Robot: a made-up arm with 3 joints. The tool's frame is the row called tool.
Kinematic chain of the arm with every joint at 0, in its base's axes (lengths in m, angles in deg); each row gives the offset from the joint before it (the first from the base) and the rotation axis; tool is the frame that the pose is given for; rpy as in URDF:
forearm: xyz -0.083 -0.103 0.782 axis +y
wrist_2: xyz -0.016 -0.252 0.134 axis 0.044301 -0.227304 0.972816
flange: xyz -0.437 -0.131 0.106 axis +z
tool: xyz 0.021 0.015 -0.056 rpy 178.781 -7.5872 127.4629
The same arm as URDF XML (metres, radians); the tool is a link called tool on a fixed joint. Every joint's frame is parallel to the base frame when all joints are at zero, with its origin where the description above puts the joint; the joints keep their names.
<robot name="arm">
  <joint name="forearm" type="continuous">
    <parent link="base_link"/>
    <child link="link1"/>
    <origin xyz="-0.083 -0.103 0.782" rpy="0 0 0"/>
    <axis xyz="0 1 0"/>
  </joint>
  <joint name="wrist_2" type="continuous">
    <parent link="link1"/>
    <child link="link2"/>
    <origin xyz="-0.016 -0.252 0.134" rpy="0 0 0"/>
    <axis xyz="0.044301 -0.227304 0.972816"/>
  </joint>
  <joint name="flange" type="continuous">
    <parent link="link2"/>
    <child link="link3"/>
    <origin xyz="-0.437 -0.131 0.106" rpy="0 0 0"/>
    <axis xyz="0 0 1"/>
  </joint>
  <joint name="tool_fixed" type="fixed">
    <parent link="link3"/>
    <child link="tool"/>
    <origin xyz="0.021 0.015 -0.056" rpy="3.1203 -0.1324 2.2246"/>
  </joint>
  <link name="base_link"/>
  <link name="link1"/>
  <link name="link2"/>
  <link name="link3"/>
  <link name="tool"/>
</robot>

